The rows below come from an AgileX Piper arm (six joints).
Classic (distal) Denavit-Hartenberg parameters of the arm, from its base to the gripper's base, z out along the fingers. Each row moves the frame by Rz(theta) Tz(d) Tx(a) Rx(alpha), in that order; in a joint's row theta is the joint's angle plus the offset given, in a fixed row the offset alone. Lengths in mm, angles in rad.
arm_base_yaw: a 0; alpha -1.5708; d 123; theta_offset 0
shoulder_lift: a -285.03; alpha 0; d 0; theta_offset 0.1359
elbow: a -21.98; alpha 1.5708; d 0; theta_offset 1.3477
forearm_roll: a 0; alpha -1.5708; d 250.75; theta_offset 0
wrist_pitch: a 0; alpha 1.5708; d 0; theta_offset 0
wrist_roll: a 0; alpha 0; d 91; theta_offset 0
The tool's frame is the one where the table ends.
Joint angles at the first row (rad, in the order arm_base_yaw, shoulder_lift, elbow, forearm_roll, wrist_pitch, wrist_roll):
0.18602 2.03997 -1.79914 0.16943 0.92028 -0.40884
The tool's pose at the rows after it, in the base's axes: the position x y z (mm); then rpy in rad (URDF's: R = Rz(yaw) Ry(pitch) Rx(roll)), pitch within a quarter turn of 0, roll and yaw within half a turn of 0:
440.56 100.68 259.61 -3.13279 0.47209 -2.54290
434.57 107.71 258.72 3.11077 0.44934 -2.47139
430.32 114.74 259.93 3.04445 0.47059 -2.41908
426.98 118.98 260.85 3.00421 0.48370 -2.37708
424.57 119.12 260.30 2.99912 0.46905 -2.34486
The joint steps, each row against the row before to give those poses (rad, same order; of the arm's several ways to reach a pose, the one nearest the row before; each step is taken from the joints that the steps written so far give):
0.00387 0.00029 0.00000 0.03924 0.06536 -0.07524
0.00727 0.00001 0.00001 0.05555 0.05451 -0.08675
-0.00002 0.00000 -0.00003 0.09579 0.03713 -0.09517
0.00001 0.00001 0.00001 0.05759 0.03164 -0.06508
0.00001 -0.00002 0.00004 0.00229 0.02704 -0.02731

